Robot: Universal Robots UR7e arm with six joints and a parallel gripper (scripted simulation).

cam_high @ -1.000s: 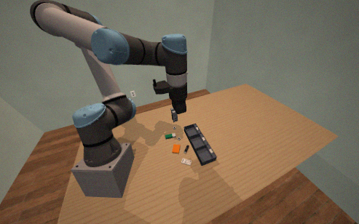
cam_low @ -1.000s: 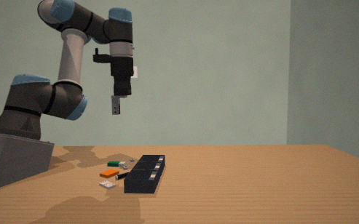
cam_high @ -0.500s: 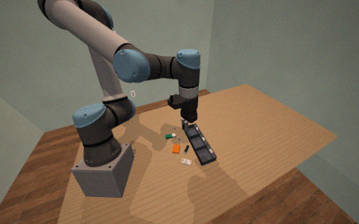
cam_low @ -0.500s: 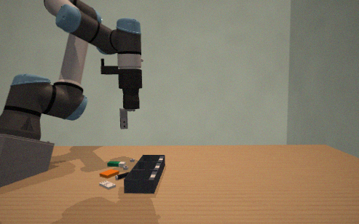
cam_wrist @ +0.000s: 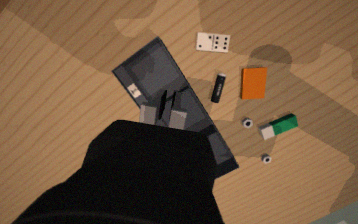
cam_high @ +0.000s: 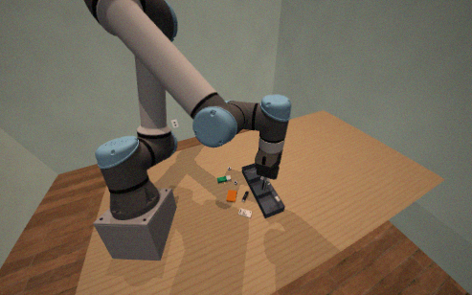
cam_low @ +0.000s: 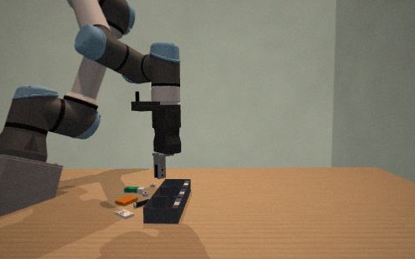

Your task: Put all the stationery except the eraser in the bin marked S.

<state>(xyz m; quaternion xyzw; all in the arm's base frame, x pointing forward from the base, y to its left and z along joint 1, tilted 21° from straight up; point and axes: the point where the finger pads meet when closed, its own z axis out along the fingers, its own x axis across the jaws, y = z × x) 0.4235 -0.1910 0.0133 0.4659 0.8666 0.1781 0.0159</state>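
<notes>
My gripper is now 3 cm short of the dark three-compartment bin tray, 5 cm to the right of it and 9 cm above it. Round my hand: orange block 10 cm behind, 9 cm to the left, 11 cm below; then white flat piece 9 cm behind, 1 cm to the right, 11 cm below; then black stick 5 cm behind, 5 cm to the left, 10 cm below.
</notes>
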